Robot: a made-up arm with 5 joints.
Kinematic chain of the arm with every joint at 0, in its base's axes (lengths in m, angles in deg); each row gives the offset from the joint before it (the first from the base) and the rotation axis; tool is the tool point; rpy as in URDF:
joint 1: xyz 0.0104 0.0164 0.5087 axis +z
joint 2: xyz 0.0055 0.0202 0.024 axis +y
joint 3: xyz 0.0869 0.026 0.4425 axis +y
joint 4: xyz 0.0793 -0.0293 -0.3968 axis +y
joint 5: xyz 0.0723 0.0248 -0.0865 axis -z
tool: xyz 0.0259 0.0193 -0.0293 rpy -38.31 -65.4 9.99
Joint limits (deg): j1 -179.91..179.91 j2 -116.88..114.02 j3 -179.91..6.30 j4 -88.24..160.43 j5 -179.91..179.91
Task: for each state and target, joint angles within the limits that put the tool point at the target. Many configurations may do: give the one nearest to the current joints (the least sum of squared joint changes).
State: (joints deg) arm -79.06 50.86 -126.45 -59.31 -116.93
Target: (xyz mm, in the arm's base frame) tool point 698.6 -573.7 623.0
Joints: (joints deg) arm -44.18 62.23 -122.22 -56.63 -116.06
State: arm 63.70 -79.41 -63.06 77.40 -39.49
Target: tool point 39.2 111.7 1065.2
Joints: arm 26.85 -65.25 -58.27 76.10 -33.15
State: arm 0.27 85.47 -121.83 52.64 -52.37
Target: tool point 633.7 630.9 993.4
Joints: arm 39.75 44.17 -150.29 41.67 -48.75
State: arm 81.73 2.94 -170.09 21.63 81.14
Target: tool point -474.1 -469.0 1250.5
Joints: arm 46.85 -45.93 -172.76 24.05 75.40
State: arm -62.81 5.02 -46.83 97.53 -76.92
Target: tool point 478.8 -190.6 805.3
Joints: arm -31.89 -1.22 -71.38 90.52 -75.10
